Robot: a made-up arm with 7 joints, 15 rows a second.
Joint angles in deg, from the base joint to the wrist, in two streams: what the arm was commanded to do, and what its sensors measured. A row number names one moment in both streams.
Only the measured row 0 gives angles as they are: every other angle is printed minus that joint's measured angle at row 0.
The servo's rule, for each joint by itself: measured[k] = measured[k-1] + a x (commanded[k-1-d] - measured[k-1]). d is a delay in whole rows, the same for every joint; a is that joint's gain. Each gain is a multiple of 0.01, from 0.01 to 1. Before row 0 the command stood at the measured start. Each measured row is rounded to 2 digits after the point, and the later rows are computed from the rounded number. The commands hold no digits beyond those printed.
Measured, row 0:
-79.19 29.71 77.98 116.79 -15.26 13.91 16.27
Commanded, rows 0 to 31:
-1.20 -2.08 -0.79 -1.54 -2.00 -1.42 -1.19
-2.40 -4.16 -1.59 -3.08 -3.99 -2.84 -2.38
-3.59 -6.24 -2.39 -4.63 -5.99 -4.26 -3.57
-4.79 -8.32 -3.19 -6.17 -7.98 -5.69 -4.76
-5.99 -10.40 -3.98 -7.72 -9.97 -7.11 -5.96
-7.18 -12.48 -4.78 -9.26 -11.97 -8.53 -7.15
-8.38 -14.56 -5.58 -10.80 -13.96 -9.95 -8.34
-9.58 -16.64 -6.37 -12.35 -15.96 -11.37 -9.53
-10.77 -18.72 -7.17 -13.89 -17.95 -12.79 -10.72
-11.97 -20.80 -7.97 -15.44 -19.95 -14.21 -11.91
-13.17 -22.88 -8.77 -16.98 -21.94 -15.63 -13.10
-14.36 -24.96 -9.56 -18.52 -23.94 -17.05 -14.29
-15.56 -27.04 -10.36 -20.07 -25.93 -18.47 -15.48
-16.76 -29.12 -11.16 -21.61 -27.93 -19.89 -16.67
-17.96 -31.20 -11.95 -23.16 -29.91 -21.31 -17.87
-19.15 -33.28 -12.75 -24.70 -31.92 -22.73 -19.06
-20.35 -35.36 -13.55 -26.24 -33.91 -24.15 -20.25
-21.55 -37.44 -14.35 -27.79 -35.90 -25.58 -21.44
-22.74 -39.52 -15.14 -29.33 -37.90 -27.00 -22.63
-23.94 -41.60 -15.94 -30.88 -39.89 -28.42 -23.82
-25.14 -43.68 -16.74 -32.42 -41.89 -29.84 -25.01
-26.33 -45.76 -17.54 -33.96 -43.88 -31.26 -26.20
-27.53 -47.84 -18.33 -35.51 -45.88 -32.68 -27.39
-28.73 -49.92 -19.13 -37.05 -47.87 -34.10 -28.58
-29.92 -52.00 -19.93 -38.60 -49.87 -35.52 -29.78
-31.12 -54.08 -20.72 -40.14 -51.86 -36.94 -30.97
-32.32 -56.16 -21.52 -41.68 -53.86 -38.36 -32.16
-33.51 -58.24 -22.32 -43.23 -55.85 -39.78 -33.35
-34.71 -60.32 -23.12 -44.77 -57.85 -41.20 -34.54
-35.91 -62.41 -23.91 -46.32 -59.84 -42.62 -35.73
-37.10 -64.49 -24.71 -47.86 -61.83 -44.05 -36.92
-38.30 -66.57 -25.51 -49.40 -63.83 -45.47 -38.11
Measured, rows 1 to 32:
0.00 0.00 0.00 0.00 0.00 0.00 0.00
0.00 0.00 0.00 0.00 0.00 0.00 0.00
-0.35 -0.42 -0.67 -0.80 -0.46 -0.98 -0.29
-0.94 -1.17 -1.45 -1.99 -1.27 -2.26 -0.79
-1.71 -2.18 -2.25 -3.36 -2.36 -3.64 -1.46
-2.60 -3.41 -3.05 -4.82 -3.65 -5.05 -2.25
-3.58 -4.81 -3.84 -6.33 -5.10 -6.47 -3.14
-4.62 -6.34 -4.64 -7.85 -6.68 -7.89 -4.10
-5.71 -7.98 -5.44 -9.38 -8.35 -9.31 -5.12
-6.83 -9.71 -6.23 -10.92 -10.10 -10.73 -6.18
-7.97 -11.51 -7.03 -12.46 -11.91 -12.15 -7.27
-9.13 -13.37 -7.83 -14.01 -13.76 -13.57 -8.38
-10.30 -15.27 -8.63 -15.55 -15.64 -14.99 -9.51
-11.48 -17.21 -9.42 -17.09 -17.55 -16.41 -10.66
-12.66 -19.18 -10.22 -18.64 -19.48 -17.83 -11.82
-13.85 -21.17 -11.02 -20.18 -21.42 -19.25 -12.98
-15.04 -23.18 -11.81 -21.73 -23.37 -20.67 -14.15
-16.23 -25.20 -12.61 -23.27 -25.34 -22.09 -15.33
-17.42 -27.23 -13.41 -24.81 -27.31 -23.51 -16.51
-18.62 -29.27 -14.21 -26.36 -29.29 -24.94 -17.69
-19.81 -31.32 -15.00 -27.90 -31.27 -26.36 -18.88
-21.01 -33.38 -15.80 -29.45 -33.25 -27.78 -20.07
-22.21 -35.44 -16.60 -30.99 -35.24 -29.20 -21.26
-23.40 -37.50 -17.40 -32.53 -37.23 -30.62 -22.45
-24.60 -39.57 -18.19 -34.08 -39.22 -32.04 -23.64
-25.80 -41.64 -18.99 -35.62 -41.21 -33.46 -24.83
-26.99 -43.71 -19.79 -37.17 -43.20 -34.88 -26.02
-28.19 -45.78 -20.58 -38.71 -45.19 -36.30 -27.21
-29.39 -47.86 -21.38 -40.25 -47.18 -37.72 -28.40
-30.58 -49.94 -22.18 -41.80 -49.17 -39.14 -29.59
-31.78 -52.02 -22.98 -43.34 -51.17 -40.56 -30.78
-32.98 -54.10 -23.77 -44.89 -53.16 -41.98 -31.97
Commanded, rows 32 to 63:
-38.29 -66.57 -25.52 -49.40 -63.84 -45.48 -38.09
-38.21 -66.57 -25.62 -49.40 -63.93 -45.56 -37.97
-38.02 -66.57 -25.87 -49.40 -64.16 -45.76 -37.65
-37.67 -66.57 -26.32 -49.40 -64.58 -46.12 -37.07
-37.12 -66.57 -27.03 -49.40 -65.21 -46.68 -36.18
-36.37 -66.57 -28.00 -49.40 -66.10 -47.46 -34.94
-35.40 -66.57 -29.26 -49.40 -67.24 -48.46 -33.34
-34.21 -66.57 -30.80 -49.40 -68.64 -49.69 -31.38
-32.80 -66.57 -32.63 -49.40 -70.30 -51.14 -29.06
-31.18 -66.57 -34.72 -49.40 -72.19 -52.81 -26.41
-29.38 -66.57 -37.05 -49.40 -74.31 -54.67 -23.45
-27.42 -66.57 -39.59 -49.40 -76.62 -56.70 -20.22
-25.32 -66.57 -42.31 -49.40 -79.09 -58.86 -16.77
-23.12 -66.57 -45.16 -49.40 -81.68 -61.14 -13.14
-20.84 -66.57 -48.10 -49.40 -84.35 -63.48 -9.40
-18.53 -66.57 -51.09 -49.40 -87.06 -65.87 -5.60
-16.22 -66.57 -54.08 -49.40 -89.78 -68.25 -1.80
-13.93 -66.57 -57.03 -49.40 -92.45 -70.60 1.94
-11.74 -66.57 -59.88 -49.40 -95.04 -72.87 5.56
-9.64 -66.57 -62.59 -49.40 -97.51 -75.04 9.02
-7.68 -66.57 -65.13 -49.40 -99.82 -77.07 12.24
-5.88 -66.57 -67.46 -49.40 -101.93 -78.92 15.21
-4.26 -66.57 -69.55 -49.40 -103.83 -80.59 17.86
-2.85 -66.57 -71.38 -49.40 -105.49 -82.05 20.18
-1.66 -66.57 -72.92 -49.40 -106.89 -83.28 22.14
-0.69 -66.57 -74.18 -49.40 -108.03 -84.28 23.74
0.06 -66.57 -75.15 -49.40 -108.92 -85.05 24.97
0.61 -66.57 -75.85 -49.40 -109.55 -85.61 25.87
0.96 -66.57 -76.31 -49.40 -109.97 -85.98 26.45
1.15 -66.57 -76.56 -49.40 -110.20 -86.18 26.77
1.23 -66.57 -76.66 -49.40 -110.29 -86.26 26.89
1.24 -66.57 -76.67 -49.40 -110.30 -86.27 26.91
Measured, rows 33 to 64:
-34.17 -56.18 -24.57 -46.43 -55.15 -43.41 -33.16
-35.37 -58.26 -25.37 -47.97 -57.15 -44.83 -34.35
-36.22 -59.92 -25.50 -48.71 -58.69 -45.28 -35.25
-36.80 -61.25 -25.60 -49.07 -59.90 -45.47 -35.90
-37.15 -62.31 -25.83 -49.24 -60.88 -45.67 -36.32
-37.30 -63.16 -26.25 -49.32 -61.73 -45.98 -36.50
-37.25 -63.84 -26.91 -49.36 -62.53 -46.46 -36.42
-36.99 -64.39 -27.84 -49.38 -63.35 -47.15 -36.06
-36.53 -64.83 -29.05 -49.39 -64.24 -48.05 -35.41
-35.86 -65.18 -30.54 -49.40 -65.25 -49.18 -34.44
-34.97 -65.46 -32.32 -49.40 -66.41 -50.53 -33.15
-33.87 -65.68 -34.36 -49.40 -67.74 -52.10 -31.53
-32.57 -65.86 -36.65 -49.40 -69.25 -53.87 -29.59
-31.08 -66.00 -39.15 -49.40 -70.95 -55.82 -27.34
-29.41 -66.11 -41.84 -49.40 -72.82 -57.92 -24.80
-27.59 -66.20 -44.66 -49.40 -74.86 -60.14 -22.00
-25.63 -66.27 -47.58 -49.40 -77.04 -62.44 -18.98
-23.57 -66.33 -50.56 -49.40 -79.34 -64.81 -15.77
-21.44 -66.38 -53.55 -49.40 -81.74 -67.18 -12.42
-19.26 -66.42 -56.51 -49.40 -84.20 -69.54 -8.97
-17.08 -66.45 -59.37 -49.40 -86.69 -71.84 -5.48
-14.92 -66.47 -62.11 -49.40 -89.18 -74.05 -2.00
-12.82 -66.49 -64.68 -49.40 -91.63 -76.13 1.42
-10.81 -66.51 -67.04 -49.40 -94.00 -78.06 4.73
-8.91 -66.52 -69.17 -49.40 -96.26 -79.81 7.88
-7.15 -66.53 -71.05 -49.40 -98.38 -81.36 10.83
-5.56 -66.54 -72.64 -49.40 -100.34 -82.68 13.54
-4.15 -66.55 -73.95 -49.40 -102.11 -83.78 15.99
-2.93 -66.55 -74.97 -49.40 -103.68 -84.66 18.15
-1.90 -66.55 -75.72 -49.40 -105.03 -85.32 20.00
-1.07 -66.55 -76.22 -49.40 -106.17 -85.78 21.55
-0.43 -66.55 -76.51 -49.40 -107.10 -86.06 22.80

